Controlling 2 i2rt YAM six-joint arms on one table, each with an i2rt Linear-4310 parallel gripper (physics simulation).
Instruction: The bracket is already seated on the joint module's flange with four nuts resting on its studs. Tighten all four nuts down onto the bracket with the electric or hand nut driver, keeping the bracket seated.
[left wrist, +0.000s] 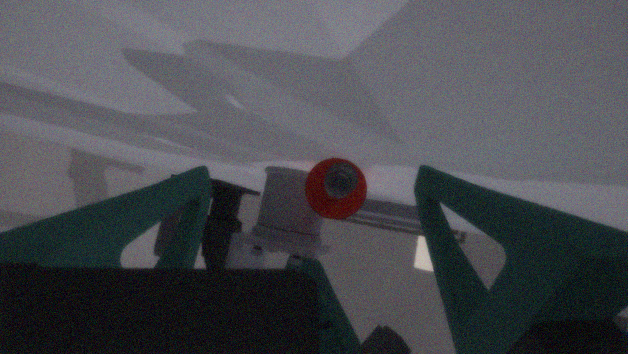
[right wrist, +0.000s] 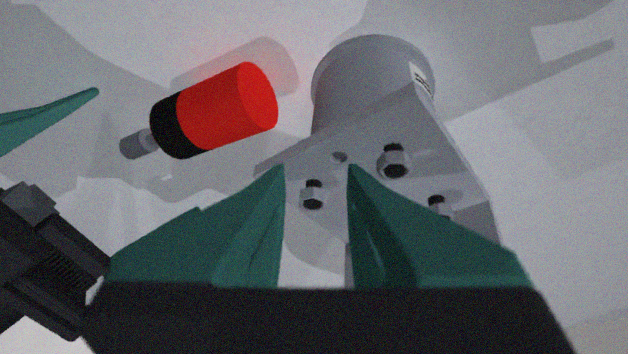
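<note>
In the right wrist view the grey joint module (right wrist: 373, 79) carries the grey bracket (right wrist: 382, 145), with three nuts visible on studs (right wrist: 394, 165) (right wrist: 312, 198) (right wrist: 435, 202). The fourth nut is hidden behind my fingers. My right gripper (right wrist: 316, 178) is shut to a narrow gap and empty, with its tips just in front of the bracket face. The nut driver (right wrist: 210, 109), with a red and black handle and a grey socket, lies on the table left of the module. In the left wrist view the driver (left wrist: 336, 188) points its socket end at me. My left gripper (left wrist: 313, 177) is open wide and empty, short of it.
In the left wrist view the joint module (left wrist: 287, 202) stands just behind the driver, and a dark part of the right arm (left wrist: 223, 211) is to its left. A tip of the left gripper's finger (right wrist: 52, 109) shows at the left edge of the right wrist view.
</note>
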